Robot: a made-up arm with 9 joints.
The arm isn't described. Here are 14 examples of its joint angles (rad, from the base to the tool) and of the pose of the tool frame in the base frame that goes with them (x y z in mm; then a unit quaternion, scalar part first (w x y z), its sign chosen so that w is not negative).
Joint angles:
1: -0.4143 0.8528 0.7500 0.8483 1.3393 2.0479 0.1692 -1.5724 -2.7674
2: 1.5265 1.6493 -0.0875 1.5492 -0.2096 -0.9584 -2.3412 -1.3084 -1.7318
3: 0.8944 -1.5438 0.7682 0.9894 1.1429 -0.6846 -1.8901 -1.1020 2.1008
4: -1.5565 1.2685 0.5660 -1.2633 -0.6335 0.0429 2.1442 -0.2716 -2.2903
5: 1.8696 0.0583 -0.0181 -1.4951 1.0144 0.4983 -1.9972 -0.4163 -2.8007
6: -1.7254 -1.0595 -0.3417 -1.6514 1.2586 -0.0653 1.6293 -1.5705 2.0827
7: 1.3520 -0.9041 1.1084 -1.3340 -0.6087 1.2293 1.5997 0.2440 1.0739
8: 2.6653 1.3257 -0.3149 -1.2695 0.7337 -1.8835 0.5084 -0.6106 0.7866
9: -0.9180 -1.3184 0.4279 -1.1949 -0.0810 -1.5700 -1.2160 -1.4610 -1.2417
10: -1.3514 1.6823 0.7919 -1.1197 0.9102 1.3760 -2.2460 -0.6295 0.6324
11: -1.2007 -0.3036 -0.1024 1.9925 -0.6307 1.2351 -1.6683 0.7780 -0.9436
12: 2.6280 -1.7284 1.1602 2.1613 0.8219 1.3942 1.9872 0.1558 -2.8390
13: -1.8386 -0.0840 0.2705 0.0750 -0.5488 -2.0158 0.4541 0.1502 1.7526
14: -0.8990 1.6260 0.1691 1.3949 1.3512 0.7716 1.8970 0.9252 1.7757
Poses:
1: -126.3 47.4 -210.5 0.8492 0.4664 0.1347 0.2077
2: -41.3 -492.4 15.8 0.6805 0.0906 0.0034 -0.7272
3: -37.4 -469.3 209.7 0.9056 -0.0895 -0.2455 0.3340
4: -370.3 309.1 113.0 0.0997 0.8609 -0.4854 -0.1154
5: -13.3 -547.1 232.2 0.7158 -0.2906 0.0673 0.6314
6: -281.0 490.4 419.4 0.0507 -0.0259 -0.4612 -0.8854
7: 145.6 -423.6 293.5 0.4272 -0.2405 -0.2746 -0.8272
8: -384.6 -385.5 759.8 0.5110 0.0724 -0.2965 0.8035
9: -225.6 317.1 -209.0 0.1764 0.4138 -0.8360 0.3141
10: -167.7 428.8 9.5 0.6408 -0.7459 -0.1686 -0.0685
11: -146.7 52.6 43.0 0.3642 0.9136 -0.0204 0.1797
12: -3.7 -162.1 524.8 0.2965 -0.0551 0.8879 0.3476
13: -348.0 647.0 182.3 0.4423 -0.2707 -0.7694 -0.3730
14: -146.1 -6.4 -233.0 0.0462 0.7380 -0.3925 0.5469
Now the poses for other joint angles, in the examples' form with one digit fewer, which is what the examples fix.
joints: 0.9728 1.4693 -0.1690 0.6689 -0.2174 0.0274 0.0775 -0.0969 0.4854
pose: -2 -209 -74 0.840 0.051 0.309 0.444
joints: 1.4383 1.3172 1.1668 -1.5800 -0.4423 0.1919 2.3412 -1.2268 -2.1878
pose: -21 -557 53 0.668 -0.015 0.113 0.736
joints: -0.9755 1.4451 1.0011 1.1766 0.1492 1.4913 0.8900 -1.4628 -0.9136
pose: -284 341 -6 0.438 0.095 0.503 0.739
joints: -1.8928 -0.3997 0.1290 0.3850 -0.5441 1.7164 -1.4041 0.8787 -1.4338
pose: -138 285 98 0.365 -0.780 -0.488 0.144
